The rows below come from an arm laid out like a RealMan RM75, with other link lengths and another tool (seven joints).
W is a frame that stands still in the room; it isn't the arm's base.
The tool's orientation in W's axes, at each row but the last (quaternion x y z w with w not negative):
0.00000, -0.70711, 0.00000, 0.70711
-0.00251, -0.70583, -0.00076, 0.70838
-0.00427, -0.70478, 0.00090, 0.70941
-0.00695, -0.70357, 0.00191, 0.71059
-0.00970, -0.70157, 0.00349, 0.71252
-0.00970, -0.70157, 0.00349, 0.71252
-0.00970, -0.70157, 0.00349, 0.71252
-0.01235, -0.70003, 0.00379, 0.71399
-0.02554, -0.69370, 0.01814, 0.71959
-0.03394, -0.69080, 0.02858, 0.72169
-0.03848, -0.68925, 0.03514, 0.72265
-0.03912, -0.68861, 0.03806, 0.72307
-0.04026, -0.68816, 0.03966, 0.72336
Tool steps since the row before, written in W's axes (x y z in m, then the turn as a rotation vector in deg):
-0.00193, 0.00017, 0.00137, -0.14, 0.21, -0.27
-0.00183, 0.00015, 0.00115, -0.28, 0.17, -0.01
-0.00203, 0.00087, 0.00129, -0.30, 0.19, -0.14
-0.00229, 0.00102, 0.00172, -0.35, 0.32, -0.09
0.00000, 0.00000, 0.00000, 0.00, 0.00, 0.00
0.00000, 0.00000, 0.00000, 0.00, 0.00, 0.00
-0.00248, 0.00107, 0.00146, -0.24, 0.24, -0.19
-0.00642, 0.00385, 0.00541, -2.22, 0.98, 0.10
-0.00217, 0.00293, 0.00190, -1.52, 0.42, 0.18
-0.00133, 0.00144, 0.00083, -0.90, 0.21, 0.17
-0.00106, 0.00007, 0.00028, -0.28, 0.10, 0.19
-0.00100, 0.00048, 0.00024, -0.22, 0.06, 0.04
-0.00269, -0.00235, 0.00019, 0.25, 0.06, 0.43
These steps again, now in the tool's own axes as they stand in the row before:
0.00137, 0.00017, 0.00193, -0.27, 0.21, 0.14
0.00114, 0.00014, 0.00183, -0.01, 0.17, 0.28
0.00128, 0.00085, 0.00204, -0.14, 0.19, 0.30
0.00171, 0.00098, 0.00231, -0.09, 0.32, 0.35
0.00000, 0.00000, 0.00000, 0.00, 0.00, 0.00
0.00000, 0.00000, 0.00000, 0.00, 0.00, 0.00
0.00144, 0.00102, 0.00251, -0.19, 0.24, 0.24
0.00537, 0.00365, 0.00657, 0.08, 0.95, 2.23
0.00200, 0.00279, 0.00227, 0.15, 0.39, 1.53
0.00089, 0.00135, 0.00138, 0.15, 0.19, 0.91
0.00024, 0.00004, 0.00107, 0.19, 0.08, 0.29
0.00024, 0.00045, 0.00101, 0.04, 0.06, 0.22
-0.00021, -0.00235, 0.00269, 0.45, 0.01, -0.23

